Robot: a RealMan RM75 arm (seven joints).
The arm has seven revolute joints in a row. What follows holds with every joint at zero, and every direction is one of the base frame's. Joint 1 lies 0.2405 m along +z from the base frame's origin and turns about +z. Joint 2 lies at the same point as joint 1 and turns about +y. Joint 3 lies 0.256 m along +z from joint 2 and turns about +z. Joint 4 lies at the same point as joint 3 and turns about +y. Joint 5 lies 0.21 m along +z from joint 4 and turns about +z. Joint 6 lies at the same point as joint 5 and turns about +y. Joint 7 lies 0.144 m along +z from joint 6 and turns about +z. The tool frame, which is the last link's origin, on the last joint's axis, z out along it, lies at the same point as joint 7; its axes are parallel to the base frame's.
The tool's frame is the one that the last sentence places.
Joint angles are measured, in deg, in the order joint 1, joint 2, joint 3, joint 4, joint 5, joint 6, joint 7. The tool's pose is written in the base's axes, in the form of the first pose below.
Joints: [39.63, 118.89, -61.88, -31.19, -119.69, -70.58, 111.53]
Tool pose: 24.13 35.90 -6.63 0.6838 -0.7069 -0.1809 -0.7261 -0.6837 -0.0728
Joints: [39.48, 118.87, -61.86, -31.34, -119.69, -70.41, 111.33]
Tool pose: 24.21 35.93 -6.57 0.6857 -0.7045 -0.1830 -0.7244 -0.6850 -0.0779
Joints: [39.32, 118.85, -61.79, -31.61, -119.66, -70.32, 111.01]
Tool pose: 24.25 35.99 -6.47 0.6898 -0.6996 -0.1863 -0.7206 -0.6884 -0.0829
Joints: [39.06, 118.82, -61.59, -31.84, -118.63, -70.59, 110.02]
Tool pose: 24.12 36.02 -6.33 0.6943 -0.6902 -0.2037 -0.7142 -0.6956 -0.0778
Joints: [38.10, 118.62, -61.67, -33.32, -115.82, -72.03, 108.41]
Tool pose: 23.66 36.04 -5.75 0.7031 -0.6676 -0.2449 -0.6981 -0.7135 -0.0593
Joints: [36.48, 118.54, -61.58, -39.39, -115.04, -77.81, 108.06]
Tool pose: 22.34 35.72 -4.26 0.7452 -0.6140 -0.2603 -0.6404 -0.7677 -0.0226
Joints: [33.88, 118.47, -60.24, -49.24, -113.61, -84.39, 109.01]
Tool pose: 20.59 35.50 -1.45 0.7839 -0.5395 -0.3074 -0.5705 -0.8212 -0.0134
